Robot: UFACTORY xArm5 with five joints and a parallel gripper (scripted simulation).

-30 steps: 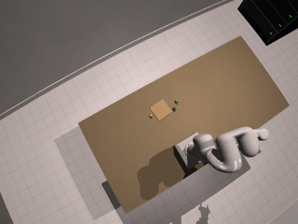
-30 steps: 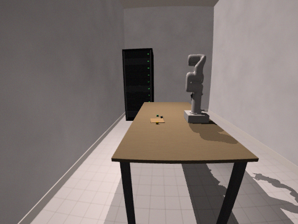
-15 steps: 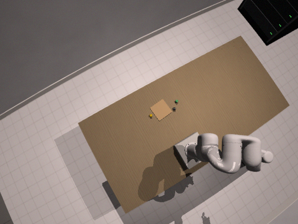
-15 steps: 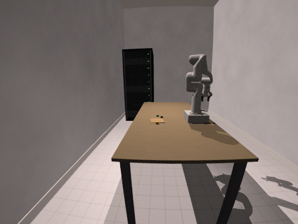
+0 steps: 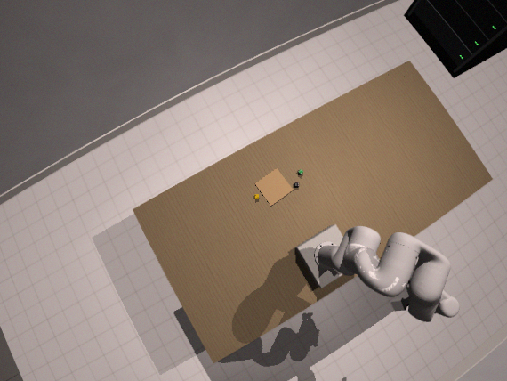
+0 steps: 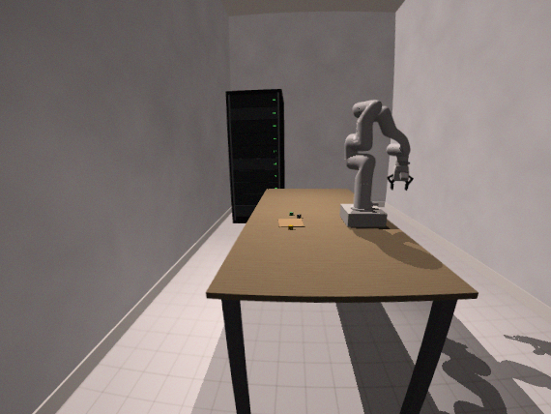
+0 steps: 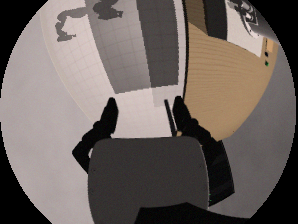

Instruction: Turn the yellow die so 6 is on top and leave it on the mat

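My hand is 760 mm short of the yellow die, 240 mm to the right of it and 150 mm above it. From my hand the other things lie so: green die (720 mm ahead, 150 mm below, 10 mm to the right); black die (690 mm ahead, 150 mm below, 50 mm to the left); tan mat (750 mm ahead, 160 mm below, 140 mm to the left).
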